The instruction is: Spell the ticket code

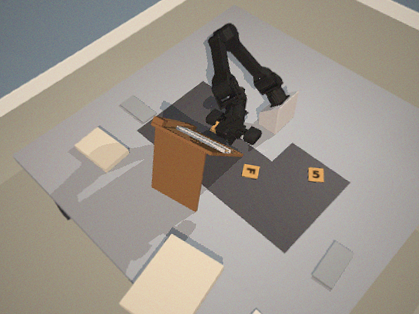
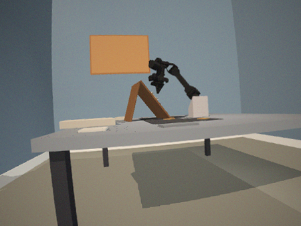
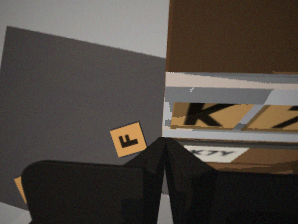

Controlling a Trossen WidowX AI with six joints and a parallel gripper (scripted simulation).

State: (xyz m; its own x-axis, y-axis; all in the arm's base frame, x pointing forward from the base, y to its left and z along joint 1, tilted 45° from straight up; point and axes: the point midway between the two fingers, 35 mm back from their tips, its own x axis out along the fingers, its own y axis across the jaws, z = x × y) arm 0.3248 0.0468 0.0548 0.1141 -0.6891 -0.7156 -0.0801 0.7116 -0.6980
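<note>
My gripper tip is 2 cm short of the k tile, 3 cm to the left of it and 2 cm above it. From my gripper tip the other things lie so: white ticket 3 cm behind, 7 cm to the right, 10 cm below; f tile 5 cm behind, 6 cm to the left, 18 cm below; y tile 3 cm ahead, 15 cm to the right, 2 cm below.
</note>
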